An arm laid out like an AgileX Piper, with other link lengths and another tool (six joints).
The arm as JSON. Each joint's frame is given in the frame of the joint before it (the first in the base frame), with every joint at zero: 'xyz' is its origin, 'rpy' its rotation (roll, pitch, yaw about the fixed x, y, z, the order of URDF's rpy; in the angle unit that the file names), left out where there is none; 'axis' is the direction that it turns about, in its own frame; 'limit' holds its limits. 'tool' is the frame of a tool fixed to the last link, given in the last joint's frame.
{
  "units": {
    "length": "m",
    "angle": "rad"
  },
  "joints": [
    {
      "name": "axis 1",
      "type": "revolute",
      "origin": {
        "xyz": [
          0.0,
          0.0,
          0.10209
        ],
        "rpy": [
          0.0,
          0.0,
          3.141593
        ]
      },
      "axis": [
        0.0,
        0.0,
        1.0
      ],
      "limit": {
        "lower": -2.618,
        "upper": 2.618
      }
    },
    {
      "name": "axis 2",
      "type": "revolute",
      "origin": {
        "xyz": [
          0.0,
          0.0,
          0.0
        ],
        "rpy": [
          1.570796,
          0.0,
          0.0
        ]
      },
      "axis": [
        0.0,
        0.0,
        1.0
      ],
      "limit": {
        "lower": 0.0,
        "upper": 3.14
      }
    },
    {
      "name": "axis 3",
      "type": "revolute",
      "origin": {
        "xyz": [
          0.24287,
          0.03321,
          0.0
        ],
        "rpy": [
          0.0,
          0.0,
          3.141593
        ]
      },
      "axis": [
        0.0,
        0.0,
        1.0
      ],
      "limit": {
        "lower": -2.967,
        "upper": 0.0
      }
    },
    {
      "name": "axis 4",
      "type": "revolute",
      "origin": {
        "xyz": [
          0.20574,
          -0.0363,
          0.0
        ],
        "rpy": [
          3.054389,
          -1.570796,
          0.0
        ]
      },
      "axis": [
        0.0,
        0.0,
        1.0
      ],
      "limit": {
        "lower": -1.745,
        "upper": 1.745
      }
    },
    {
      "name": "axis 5",
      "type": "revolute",
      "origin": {
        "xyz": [
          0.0,
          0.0,
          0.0
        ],
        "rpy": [
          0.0,
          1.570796,
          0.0
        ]
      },
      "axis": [
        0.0,
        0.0,
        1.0
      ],
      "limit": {
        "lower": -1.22,
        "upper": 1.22
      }
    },
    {
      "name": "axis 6",
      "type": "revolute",
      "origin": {
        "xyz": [
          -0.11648,
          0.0,
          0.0
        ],
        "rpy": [
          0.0,
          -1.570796,
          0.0
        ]
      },
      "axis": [
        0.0,
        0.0,
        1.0
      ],
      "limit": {
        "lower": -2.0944,
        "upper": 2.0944
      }
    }
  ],
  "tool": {
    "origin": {
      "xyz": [
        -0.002,
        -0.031,
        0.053
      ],
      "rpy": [
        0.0,
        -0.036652,
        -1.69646
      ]
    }
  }
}
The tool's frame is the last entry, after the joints.
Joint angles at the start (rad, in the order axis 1, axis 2, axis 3, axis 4, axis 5, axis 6):
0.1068 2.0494 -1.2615 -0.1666 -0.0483 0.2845
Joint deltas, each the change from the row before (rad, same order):
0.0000 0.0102 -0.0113 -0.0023 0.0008 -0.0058
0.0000 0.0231 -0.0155 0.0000 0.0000 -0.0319
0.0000 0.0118 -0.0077 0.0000 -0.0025 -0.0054
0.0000 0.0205 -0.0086 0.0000 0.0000 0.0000
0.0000 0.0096 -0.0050 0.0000 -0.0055 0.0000
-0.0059 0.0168 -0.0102 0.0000 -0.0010 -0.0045
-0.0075 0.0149 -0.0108 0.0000 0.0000 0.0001
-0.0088 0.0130 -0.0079 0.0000 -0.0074 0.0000
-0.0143 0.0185 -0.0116 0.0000 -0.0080 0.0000
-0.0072 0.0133 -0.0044 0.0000 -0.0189 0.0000
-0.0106 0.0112 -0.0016 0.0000 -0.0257 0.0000
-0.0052 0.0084 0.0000 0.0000 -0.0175 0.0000
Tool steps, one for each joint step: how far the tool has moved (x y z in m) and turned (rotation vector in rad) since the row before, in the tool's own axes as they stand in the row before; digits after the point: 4 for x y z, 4 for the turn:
-0.0003 -0.0003 0.0025 -0.0003 -0.0003 -0.0081
0.0030 -0.0010 0.0054 -0.0014 0.0076 -0.0318
0.0012 -0.0001 0.0028 -0.0007 0.0016 -0.0053
0.0047 0.0002 0.0046 -0.0006 0.0119 0.0001
0.0009 0.0002 0.0024 -0.0009 -0.0009 0.0001
0.0027 -0.0026 0.0039 0.0041 0.0058 -0.0009
0.0020 -0.0032 0.0034 0.0058 0.0044 0.0047
0.0012 -0.0037 0.0032 0.0059 -0.0019 0.0054
0.0021 -0.0061 0.0044 0.0101 -0.0005 0.0087
0.0007 -0.0027 0.0035 0.0032 -0.0096 0.0045
0.0000 -0.0041 0.0031 0.0052 -0.0156 0.0065
0.0007 -0.0019 0.0022 0.0018 -0.0088 0.0033

